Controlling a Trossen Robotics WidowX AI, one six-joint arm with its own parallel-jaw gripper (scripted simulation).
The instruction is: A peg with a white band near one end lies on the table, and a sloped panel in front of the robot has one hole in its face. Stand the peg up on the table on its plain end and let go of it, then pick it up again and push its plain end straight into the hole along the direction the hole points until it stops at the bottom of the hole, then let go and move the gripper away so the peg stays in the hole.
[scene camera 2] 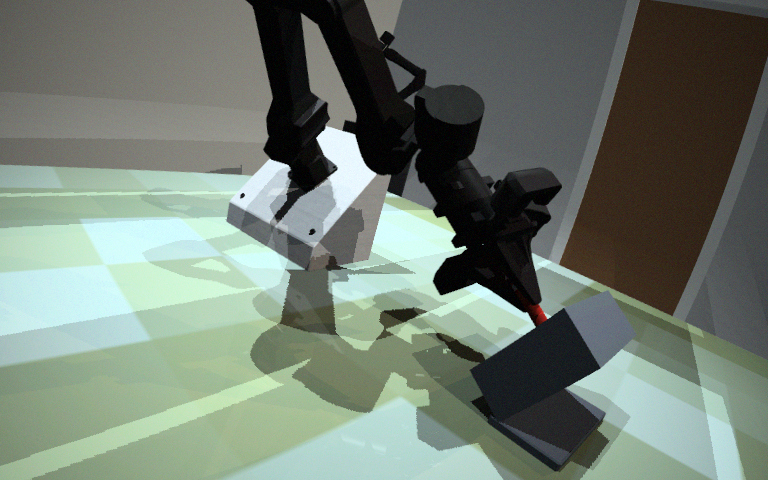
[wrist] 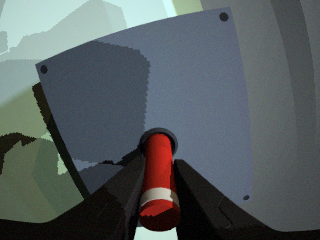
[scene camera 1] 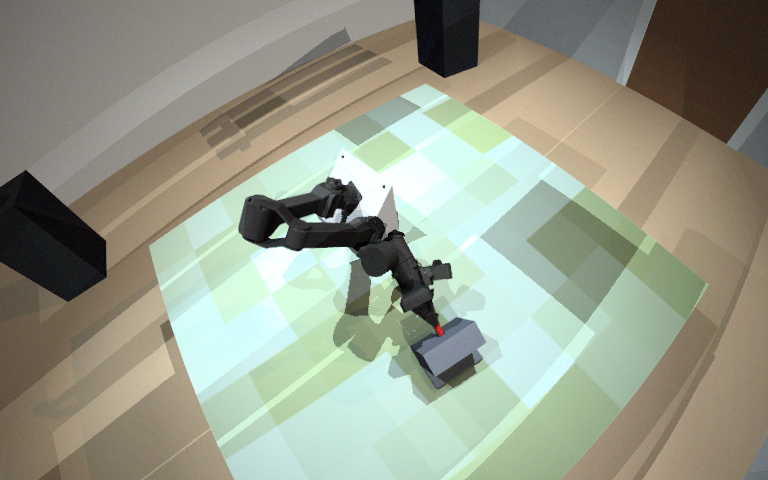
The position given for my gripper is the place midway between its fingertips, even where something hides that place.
Note:
My gripper (scene camera 2: 533, 307) holds a peg (wrist: 159, 205). Further things: a sloped panel (scene camera 2: 580, 339) and a flat foot (scene camera 2: 551, 430).
My gripper shows as well in the wrist view (wrist: 158, 166) and in scene camera 1 (scene camera 1: 436, 325). The sloped panel also shows in the wrist view (wrist: 185, 73) and in scene camera 1 (scene camera 1: 462, 337). The flat foot is seen too in scene camera 1 (scene camera 1: 458, 368).

